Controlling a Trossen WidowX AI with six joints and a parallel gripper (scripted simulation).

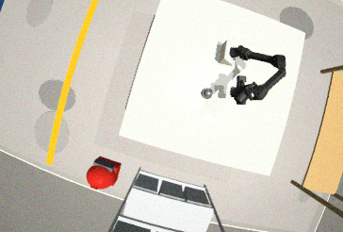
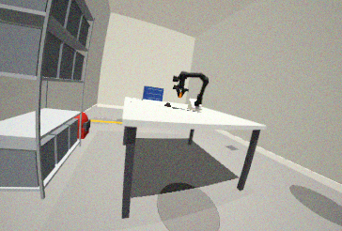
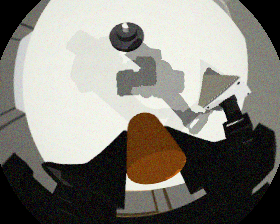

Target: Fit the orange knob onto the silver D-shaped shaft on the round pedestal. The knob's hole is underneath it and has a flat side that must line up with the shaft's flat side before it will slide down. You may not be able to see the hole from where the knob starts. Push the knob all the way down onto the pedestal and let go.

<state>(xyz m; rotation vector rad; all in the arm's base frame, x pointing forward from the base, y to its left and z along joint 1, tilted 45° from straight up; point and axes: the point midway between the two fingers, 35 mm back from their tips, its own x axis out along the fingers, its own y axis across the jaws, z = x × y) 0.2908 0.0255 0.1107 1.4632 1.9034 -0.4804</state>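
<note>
My gripper tip is 40 mm below the orange knob. The rest, counted from my gripper tip: dark round pedestal 70 mm ahead, 170 mm to the right, 110 mm below.
</note>
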